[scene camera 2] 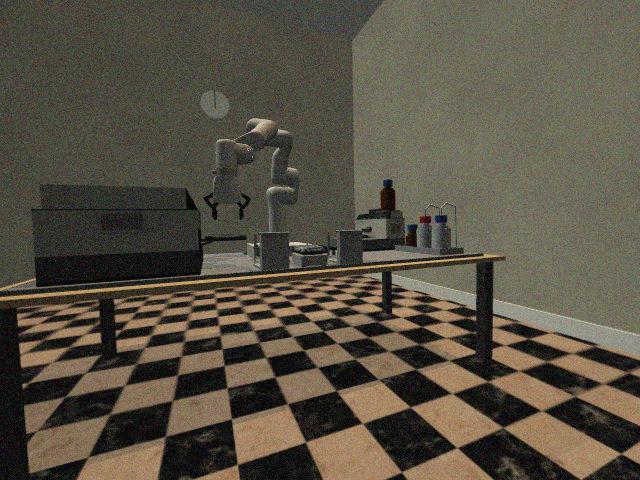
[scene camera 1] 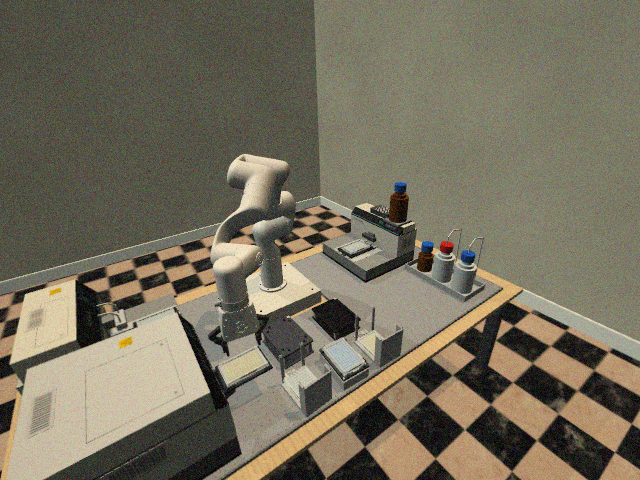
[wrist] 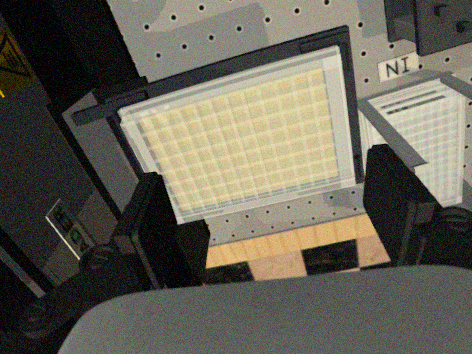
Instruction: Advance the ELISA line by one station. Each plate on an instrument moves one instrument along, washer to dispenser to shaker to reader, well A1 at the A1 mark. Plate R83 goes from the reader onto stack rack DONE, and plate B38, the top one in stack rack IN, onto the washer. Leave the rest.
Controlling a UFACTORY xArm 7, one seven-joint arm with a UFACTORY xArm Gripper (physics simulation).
Scene:
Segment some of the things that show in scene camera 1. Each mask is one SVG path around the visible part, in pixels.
My gripper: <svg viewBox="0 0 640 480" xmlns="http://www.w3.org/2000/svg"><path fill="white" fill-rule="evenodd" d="M250 298L248 305L236 312L224 311L220 306L218 308L219 326L208 334L208 338L215 344L221 345L227 357L230 356L227 342L255 333L258 345L261 345L261 334L266 327L269 317L256 314L254 304Z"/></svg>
A bluish plate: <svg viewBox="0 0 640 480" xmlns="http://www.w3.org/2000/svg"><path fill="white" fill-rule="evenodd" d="M342 337L324 346L322 350L345 377L348 373L350 374L354 370L363 367L364 364L366 365L366 362Z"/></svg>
A pale yellow well plate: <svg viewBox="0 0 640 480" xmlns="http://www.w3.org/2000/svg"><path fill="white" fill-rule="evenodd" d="M257 346L218 365L218 369L227 387L237 384L269 366Z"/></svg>

